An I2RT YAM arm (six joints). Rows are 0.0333 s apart.
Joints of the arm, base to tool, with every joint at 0 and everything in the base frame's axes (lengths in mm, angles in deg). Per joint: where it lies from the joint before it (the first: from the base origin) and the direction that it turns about. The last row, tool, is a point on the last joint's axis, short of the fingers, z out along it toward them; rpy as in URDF.
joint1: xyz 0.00 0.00 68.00 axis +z
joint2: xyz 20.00 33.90 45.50 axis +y
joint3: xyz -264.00 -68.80 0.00 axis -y
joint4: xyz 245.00 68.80 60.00 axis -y
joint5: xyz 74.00 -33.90 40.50 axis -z
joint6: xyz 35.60 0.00 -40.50 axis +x
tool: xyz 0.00 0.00 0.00 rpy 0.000 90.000 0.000
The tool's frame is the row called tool.
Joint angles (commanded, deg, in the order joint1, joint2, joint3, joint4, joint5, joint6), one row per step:
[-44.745 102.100 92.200 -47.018 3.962 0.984]
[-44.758 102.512 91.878 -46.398 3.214 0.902]
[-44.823 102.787 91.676 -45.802 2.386 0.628]
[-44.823 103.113 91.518 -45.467 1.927 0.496]
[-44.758 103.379 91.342 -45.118 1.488 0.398]
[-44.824 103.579 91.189 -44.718 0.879 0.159]
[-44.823 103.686 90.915 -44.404 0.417 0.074]
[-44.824 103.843 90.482 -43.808 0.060 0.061]
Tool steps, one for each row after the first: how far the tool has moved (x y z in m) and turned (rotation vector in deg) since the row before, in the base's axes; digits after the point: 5 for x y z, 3 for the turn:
[0.00160 -0.00106 -0.00377 0.498 -0.326 0.463]
[0.00115 -0.00104 -0.00227 0.312 -0.459 0.616]
[0.00114 -0.00073 -0.00263 0.331 -0.111 0.361]
[0.00130 -0.00028 -0.00233 0.291 -0.154 0.386]
[0.00067 -0.00077 -0.00173 0.241 -0.299 0.465]
[0.00050 -0.00008 -0.00187 0.290 -0.193 0.323]
[0.00068 -0.00037 -0.00276 0.204 -0.211 0.203]

